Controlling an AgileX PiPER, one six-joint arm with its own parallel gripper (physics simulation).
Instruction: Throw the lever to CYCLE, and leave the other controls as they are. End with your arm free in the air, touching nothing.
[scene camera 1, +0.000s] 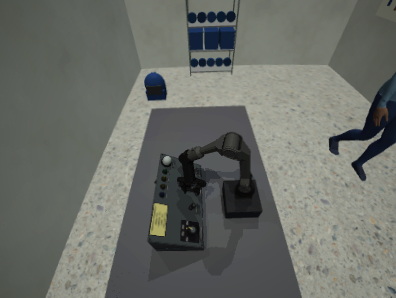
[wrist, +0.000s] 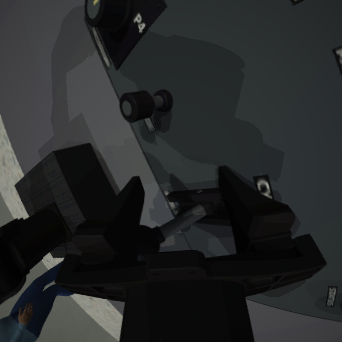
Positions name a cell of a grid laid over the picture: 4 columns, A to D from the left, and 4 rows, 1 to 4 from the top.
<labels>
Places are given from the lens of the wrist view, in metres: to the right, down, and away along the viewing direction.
gripper (wrist: C3): 0.01, 0.01, 0.14
mode toggle (wrist: B2): -0.03, -0.05, 0.12
</labels>
